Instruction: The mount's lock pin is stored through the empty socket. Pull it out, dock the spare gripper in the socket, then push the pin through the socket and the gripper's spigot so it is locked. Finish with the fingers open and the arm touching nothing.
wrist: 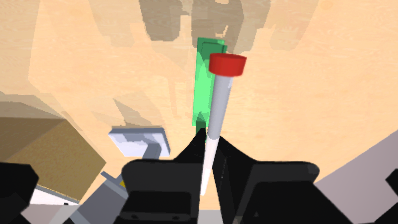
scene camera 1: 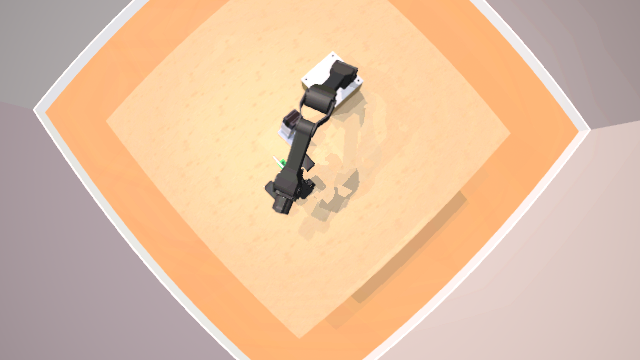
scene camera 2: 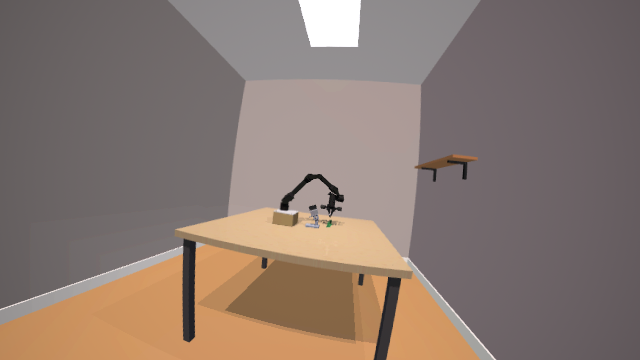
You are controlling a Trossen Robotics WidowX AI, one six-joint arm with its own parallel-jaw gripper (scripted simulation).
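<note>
The gripper holds a lock pin, and the scene also has a translucent green strip and a mount.
</note>
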